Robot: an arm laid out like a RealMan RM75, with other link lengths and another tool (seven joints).
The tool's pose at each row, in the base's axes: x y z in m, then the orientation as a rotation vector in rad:
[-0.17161 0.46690 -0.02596 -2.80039 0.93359 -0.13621]
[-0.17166 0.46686 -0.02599 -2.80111 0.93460 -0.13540]
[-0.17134 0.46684 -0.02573 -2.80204 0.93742 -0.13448]
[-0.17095 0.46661 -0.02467 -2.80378 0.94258 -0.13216]
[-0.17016 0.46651 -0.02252 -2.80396 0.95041 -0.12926]
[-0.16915 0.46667 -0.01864 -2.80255 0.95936 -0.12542]
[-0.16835 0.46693 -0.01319 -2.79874 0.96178 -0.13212]
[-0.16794 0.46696 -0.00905 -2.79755 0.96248 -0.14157]
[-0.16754 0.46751 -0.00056 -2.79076 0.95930 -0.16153]
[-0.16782 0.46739 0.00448 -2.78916 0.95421 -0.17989]
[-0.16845 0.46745 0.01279 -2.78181 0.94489 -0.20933]
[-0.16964 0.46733 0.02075 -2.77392 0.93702 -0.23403]
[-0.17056 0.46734 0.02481 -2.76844 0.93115 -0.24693]
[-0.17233 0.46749 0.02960 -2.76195 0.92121 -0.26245]
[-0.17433 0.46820 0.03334 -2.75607 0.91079 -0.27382]
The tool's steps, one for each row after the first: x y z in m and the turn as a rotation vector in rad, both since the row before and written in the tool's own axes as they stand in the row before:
[-0.00002 0.00007 0.00002 -0.00110 -0.00019 0.00050]
[0.00027 -0.00022 -0.00021 -0.00188 0.00008 0.00158]
[0.00048 -0.00026 -0.00102 -0.00359 -0.00026 0.00291]
[0.00075 -0.00081 -0.00201 -0.00313 -0.00061 0.00499]
[0.00080 -0.00148 -0.00364 -0.00223 -0.00144 0.00614]
[0.00059 -0.00174 -0.00520 0.00385 0.00373 0.00206]
[0.00041 -0.00109 -0.00400 0.00251 0.00592 0.00015]
[0.00024 -0.00236 -0.00818 0.01056 0.01072 -0.00145]
[0.00007 -0.00080 -0.00499 0.00614 0.01074 -0.00392]
[-0.00009 -0.00147 -0.00820 0.01432 0.01599 -0.00574]
[-0.00030 -0.00103 -0.00798 0.01339 0.01315 -0.00441]
[-0.00039 -0.00046 -0.00412 0.00874 0.00633 -0.00301]
[-0.00105 -0.00030 -0.00499 0.01131 0.00724 -0.00544]
[-0.00164 -0.00039 -0.00396 0.01030 0.00459 -0.00561]

